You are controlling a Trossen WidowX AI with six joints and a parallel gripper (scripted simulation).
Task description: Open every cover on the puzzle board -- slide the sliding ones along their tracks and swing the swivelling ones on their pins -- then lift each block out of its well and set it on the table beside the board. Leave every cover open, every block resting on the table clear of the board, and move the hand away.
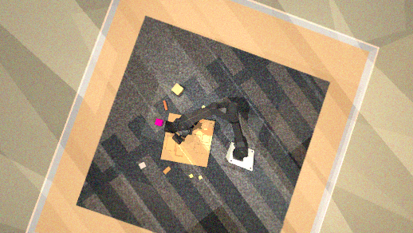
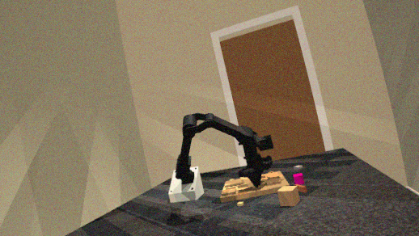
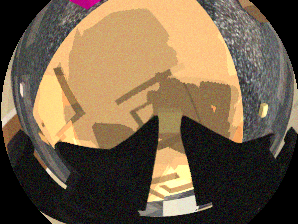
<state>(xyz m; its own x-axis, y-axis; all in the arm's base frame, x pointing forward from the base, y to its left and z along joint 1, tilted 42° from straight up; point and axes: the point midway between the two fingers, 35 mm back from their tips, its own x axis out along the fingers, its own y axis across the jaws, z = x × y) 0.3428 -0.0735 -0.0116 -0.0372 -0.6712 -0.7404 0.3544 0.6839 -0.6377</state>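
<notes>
Right now my gripper tip is 3 cm past the tan wooden puzzle board and 5 cm to the right of it. From my gripper tip the other things lie so: tan cube 13 cm ahead, 21 cm to the right, 1 cm above; magenta block 18 cm ahead, 2 cm to the left; orange block 18 cm ahead, 10 cm to the right, 1 cm below.
</notes>
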